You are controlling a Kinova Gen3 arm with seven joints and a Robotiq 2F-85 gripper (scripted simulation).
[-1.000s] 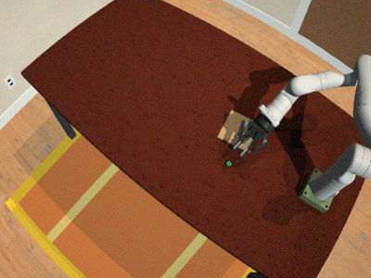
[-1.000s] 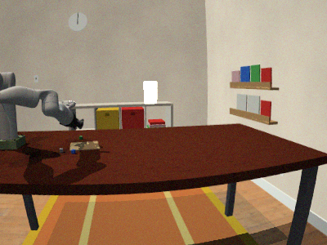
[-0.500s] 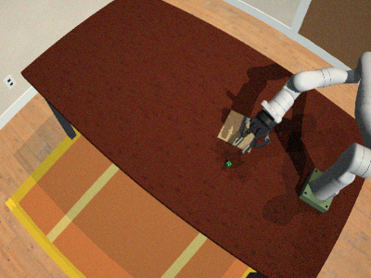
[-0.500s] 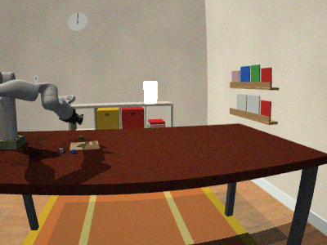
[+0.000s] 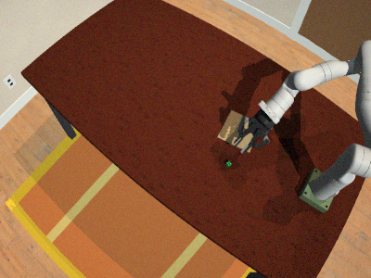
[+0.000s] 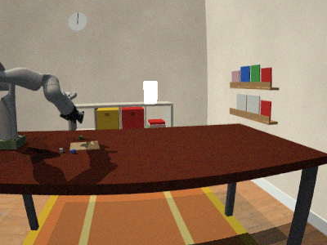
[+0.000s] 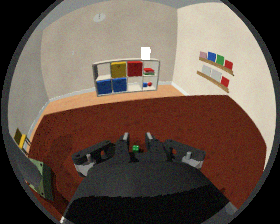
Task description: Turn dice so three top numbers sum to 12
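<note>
The green die lies 100 mm below my hand and 40 mm to the left of it. Round my hand: white die (200 mm to the right, 100 mm below, 30 mm behind); then tan mat (110 mm below, 100 mm to the right, 60 mm ahead); then blue die (220 mm to the right, 100 mm below, 30 mm ahead).
</note>
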